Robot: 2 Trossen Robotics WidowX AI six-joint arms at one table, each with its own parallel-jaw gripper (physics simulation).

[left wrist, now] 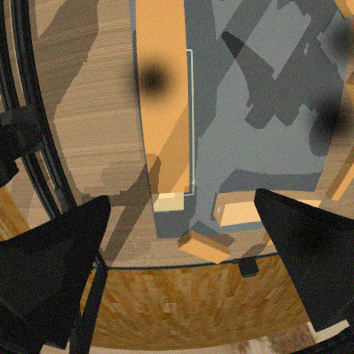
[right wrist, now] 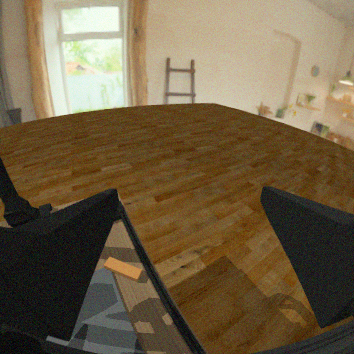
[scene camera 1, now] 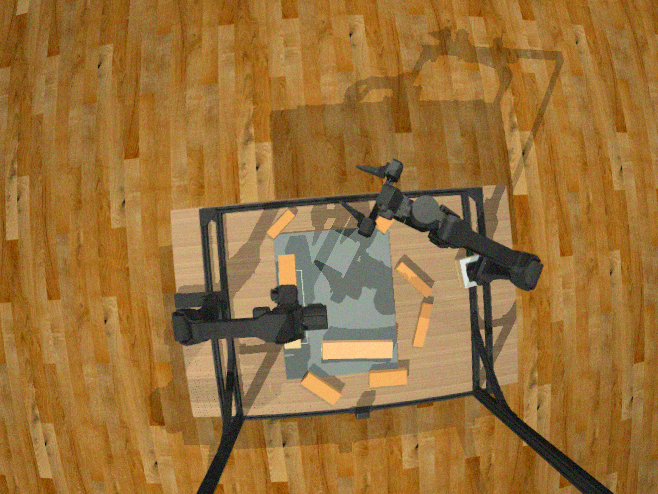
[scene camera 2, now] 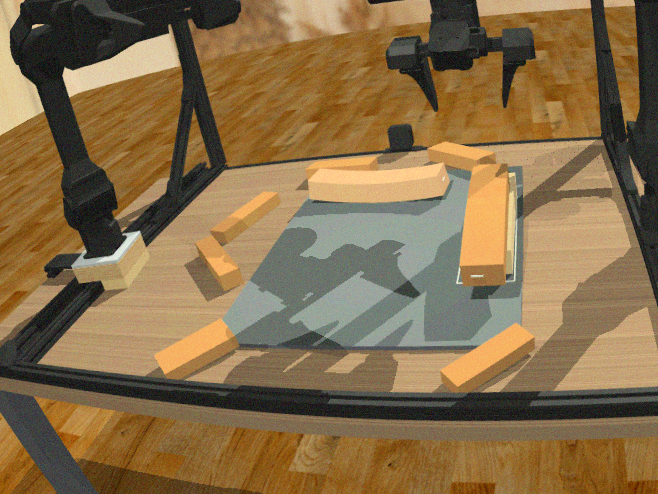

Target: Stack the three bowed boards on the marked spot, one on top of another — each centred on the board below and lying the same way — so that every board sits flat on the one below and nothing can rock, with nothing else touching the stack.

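Pixels of known places: left gripper, between the fingertips: point(left wrist: 182, 199) point(scene camera 2: 470, 108); right gripper, between the fingertips: point(right wrist: 190, 194) point(scene camera 1: 347, 183) point(scene camera 2: 193, 17); left arm's base, origin of its link: point(left wrist: 25, 135) point(scene camera 1: 216, 305); right arm's base, origin of its link: point(scene camera 1: 475, 270) point(scene camera 2: 105, 248).
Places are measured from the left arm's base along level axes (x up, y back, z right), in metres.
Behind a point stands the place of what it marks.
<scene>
An orange board point(scene camera 1: 287, 268) @[x 0.056, y -0.265, z -0.089 m] point(scene camera 2: 483, 223) @[x 0.062, y -0.262, z -0.062 m] point(left wrist: 162, 110) @[x 0.070, y -0.254, z 0.001 m] lies lengthwise on top of a pale yellow board point(scene camera 2: 511, 218) @[x 0.032, y -0.225, z 0.002 m] point(left wrist: 169, 201) @[x 0.028, y -0.240, z 0.154 m] within the marked outline point(scene camera 1: 301, 287) @[x -0.014, y -0.295, z -0.017 m] point(scene camera 2: 514, 268) @[x -0.013, y -0.227, z -0.051 m] point(left wrist: 192, 125) @[x -0.013, y -0.294, z 0.040 m]. The pale board shows along one side and beyond the far end; most of it is hidden, so contact between the two is unclear. A peach bowed board point(scene camera 1: 357, 349) @[x 0.022, y -0.445, z 0.217 m] point(scene camera 2: 378, 184) @[x 0.020, y -0.438, z 0.190 m] point(left wrist: 240, 212) @[x 0.026, y -0.370, z 0.206 m] lies crosswise, apart, at the mat's far end in scene camera 2. My left gripper point(scene camera 2: 470, 107) @[x 0.178, y -0.263, z 0.041 m] point(left wrist: 182, 199) @[x 0.178, y -0.263, z 0.041 m] is open and empty, high above the boards. My right gripper point(scene camera 1: 349, 184) @[x 0.384, y -0.459, z -0.269 m] point(right wrist: 190, 194) @[x 0.384, y -0.459, z -0.269 m] is open and empty beyond the table edge.
Small orange blocks lie around the grey mat point(scene camera 1: 356, 313) @[x -0.014, y -0.464, z 0.102 m] point(scene camera 2: 340, 228) @[x -0.014, y -0.494, z 0.109 m], including one point(scene camera 1: 281, 223) @[x 0.002, y -0.264, z -0.238 m] point(scene camera 2: 487, 356) @[x 0.002, y -0.263, z -0.241 m] point(right wrist: 123, 268) @[x 0.002, y -0.268, z -0.238 m] near a corner and one point(scene camera 1: 321, 388) @[x 0.009, y -0.304, z 0.336 m] point(scene camera 2: 461, 154) @[x 0.011, y -0.300, z 0.312 m] point(left wrist: 204, 247) @[x 0.011, y -0.299, z 0.317 m] near the boards' far end. A black frame borders the table. A pale block with a white top point(scene camera 2: 110, 265) @[x 0.026, y -0.852, z -0.021 m] stands by the right arm.
</scene>
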